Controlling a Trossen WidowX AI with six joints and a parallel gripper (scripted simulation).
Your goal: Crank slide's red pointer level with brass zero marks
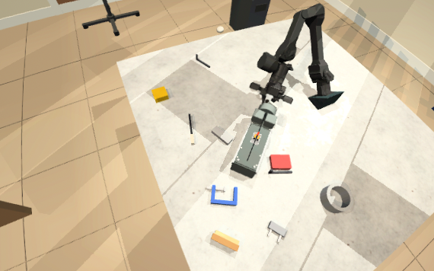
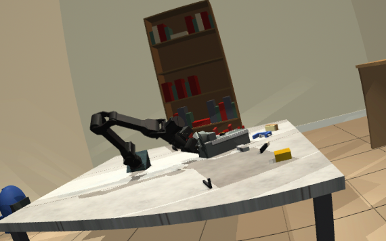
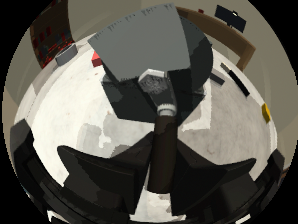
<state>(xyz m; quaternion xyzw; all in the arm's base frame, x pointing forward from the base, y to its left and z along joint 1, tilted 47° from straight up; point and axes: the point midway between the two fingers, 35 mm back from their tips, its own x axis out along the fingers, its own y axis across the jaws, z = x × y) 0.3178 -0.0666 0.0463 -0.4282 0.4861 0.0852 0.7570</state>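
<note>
Right now my gripper tip is 30 mm below the crank handle, 20 mm past it and 10 mm to the left of it. The rest, counted from my gripper tip: grey block (210 mm ahead, 30 mm below); red pointer (120 mm ahead, 90 mm to the left, 50 mm above); red block (220 mm to the left, 70 mm ahead, 20 mm below).
</note>
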